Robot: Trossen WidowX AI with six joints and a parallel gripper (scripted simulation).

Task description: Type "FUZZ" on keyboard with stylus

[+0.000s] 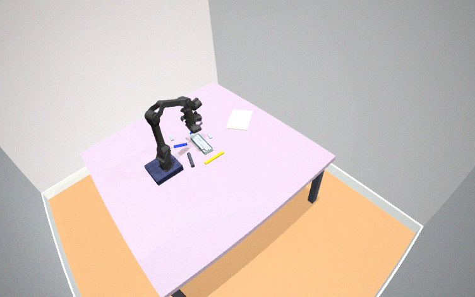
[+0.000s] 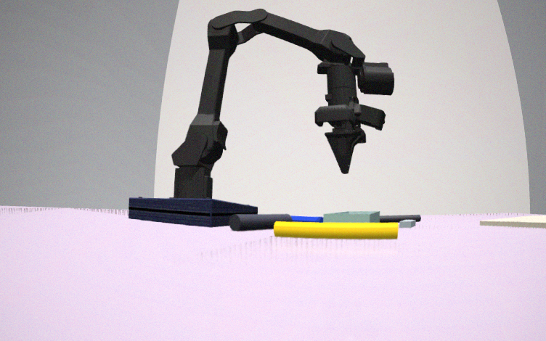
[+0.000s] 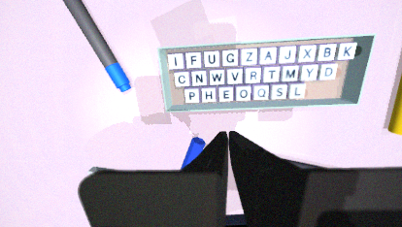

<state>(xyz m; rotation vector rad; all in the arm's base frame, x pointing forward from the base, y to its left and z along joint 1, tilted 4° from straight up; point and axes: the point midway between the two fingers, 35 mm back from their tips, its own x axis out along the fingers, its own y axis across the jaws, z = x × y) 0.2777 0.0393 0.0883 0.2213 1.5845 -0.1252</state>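
Now: the blue stylus 110 mm behind my gripper tip, 90 mm below it and 80 mm to the left of it. The rest, counted from my gripper tip: blue pen: 110 mm to the left, 90 mm below, 90 mm ahead; then dark cylinder: 130 mm behind, 100 mm to the right, 80 mm below; then thin grey tip: 130 mm behind, 100 mm to the left, 90 mm below.
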